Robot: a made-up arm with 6 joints. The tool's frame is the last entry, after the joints.
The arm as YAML. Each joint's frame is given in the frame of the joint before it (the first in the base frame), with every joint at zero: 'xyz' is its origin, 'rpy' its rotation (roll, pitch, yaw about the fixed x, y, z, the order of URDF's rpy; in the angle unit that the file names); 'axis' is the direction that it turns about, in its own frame. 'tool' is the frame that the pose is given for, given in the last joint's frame.
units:
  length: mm
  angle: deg
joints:
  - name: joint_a
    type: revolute
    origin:
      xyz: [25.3, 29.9, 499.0]
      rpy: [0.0, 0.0, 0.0]
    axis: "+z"
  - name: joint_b
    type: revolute
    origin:
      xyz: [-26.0, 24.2, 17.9]
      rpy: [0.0, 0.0, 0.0]
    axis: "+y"
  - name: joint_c
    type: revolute
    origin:
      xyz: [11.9, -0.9, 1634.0]
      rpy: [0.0, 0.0, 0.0]
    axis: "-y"
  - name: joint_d
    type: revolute
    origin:
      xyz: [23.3, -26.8, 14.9]
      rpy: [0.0, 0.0, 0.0]
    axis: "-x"
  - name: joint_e
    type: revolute
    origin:
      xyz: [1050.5, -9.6, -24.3]
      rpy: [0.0, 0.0, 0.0]
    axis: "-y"
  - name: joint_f
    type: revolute
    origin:
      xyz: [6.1, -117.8, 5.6]
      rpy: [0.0, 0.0, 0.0]
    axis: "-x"
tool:
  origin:
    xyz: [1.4, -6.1, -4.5]
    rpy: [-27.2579, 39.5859, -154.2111]
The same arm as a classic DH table. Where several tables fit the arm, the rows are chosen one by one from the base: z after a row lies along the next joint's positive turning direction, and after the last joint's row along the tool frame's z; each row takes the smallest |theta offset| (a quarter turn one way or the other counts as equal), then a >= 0, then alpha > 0; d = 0 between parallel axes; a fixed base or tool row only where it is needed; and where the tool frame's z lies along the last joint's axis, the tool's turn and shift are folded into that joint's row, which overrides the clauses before.
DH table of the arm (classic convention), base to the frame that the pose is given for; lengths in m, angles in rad. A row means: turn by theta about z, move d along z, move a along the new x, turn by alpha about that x. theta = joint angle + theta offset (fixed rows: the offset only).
base (fixed): a 0.0392; alpha 0.0000; d 0.0000; theta0 0.8685
joint_a: a -0.0260; alpha -1.5708; d 0.5169; theta0 -0.8685
joint_b: a 1.6340; alpha 3.1416; d 0.0000; theta0 -1.5635
joint_c: a 0.0149; alpha -1.5708; d 0.0035; theta0 0.0073
joint_d: a -0.0243; alpha 1.5708; d -1.0738; theta0 0.0000
joint_e: a 0.0056; alpha -1.5708; d 0.1274; theta0 0.0000
joint_f: a -0.0075; alpha 1.2548; d -0.0078; theta0 0.8049
tool (fixed): a 0.0000; alpha 0.0000; d 0.0010; theta0 2.3232

